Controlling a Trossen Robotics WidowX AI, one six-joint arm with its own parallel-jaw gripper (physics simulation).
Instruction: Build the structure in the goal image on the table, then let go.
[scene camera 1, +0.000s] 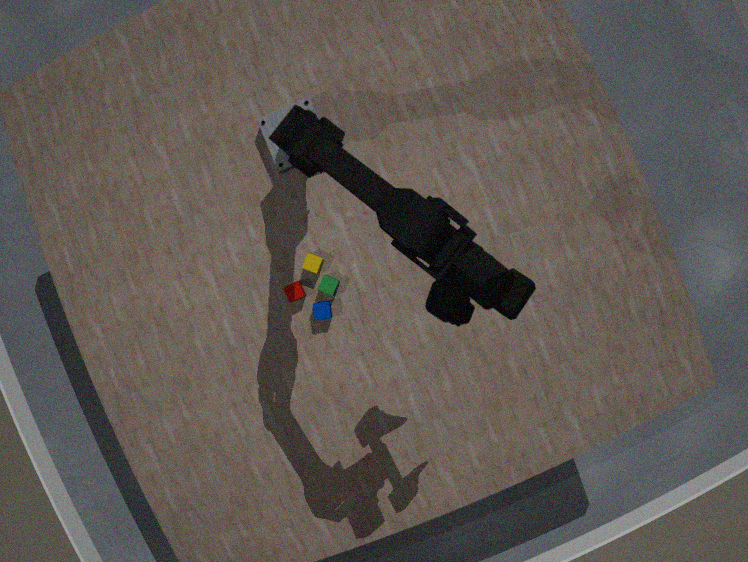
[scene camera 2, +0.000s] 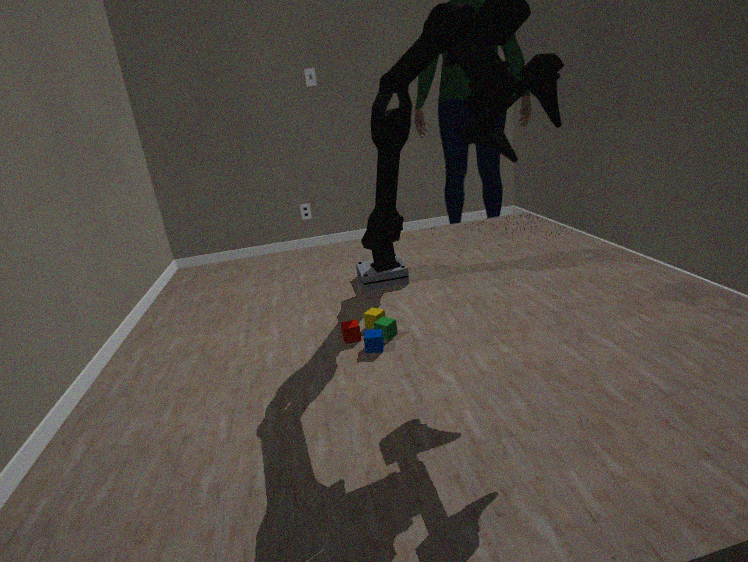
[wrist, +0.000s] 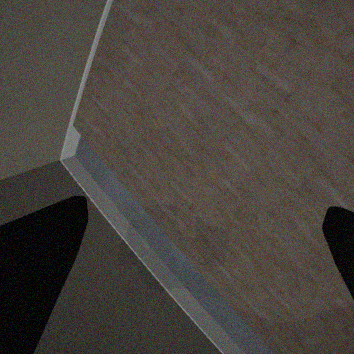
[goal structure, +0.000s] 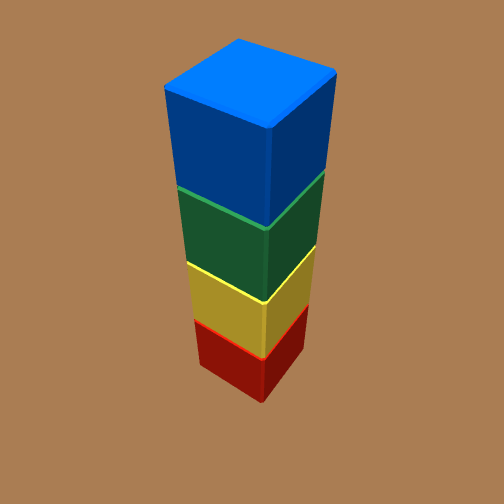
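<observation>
Four small cubes lie in a loose group on the wooden table (scene camera 1: 483, 392) (scene camera 2: 544, 423). The yellow cube (scene camera 1: 312, 263) (scene camera 2: 373, 317) is nearest the arm's base. The red cube (scene camera 1: 294, 291) (scene camera 2: 350, 331) is at the left of the group, in the arm's shadow. The green cube (scene camera 1: 328, 284) (scene camera 2: 386, 328) is at the right. The blue cube (scene camera 1: 322, 310) (scene camera 2: 373, 341) is farthest from the base. In scene camera 1 small gaps show between them. My gripper (scene camera 2: 536, 143) (wrist: 208, 213) is open and empty, high above the table and well away from the cubes. The cubes do not show in the wrist view.
The arm's grey base plate (scene camera 1: 272, 135) (scene camera 2: 382, 276) sits behind the cubes. The black arm (scene camera 1: 362, 181) (scene camera 2: 388, 175) reaches out over the table. Its shadow crosses the table beside the cubes and over the red one. A person (scene camera 2: 454, 132) stands behind the table.
</observation>
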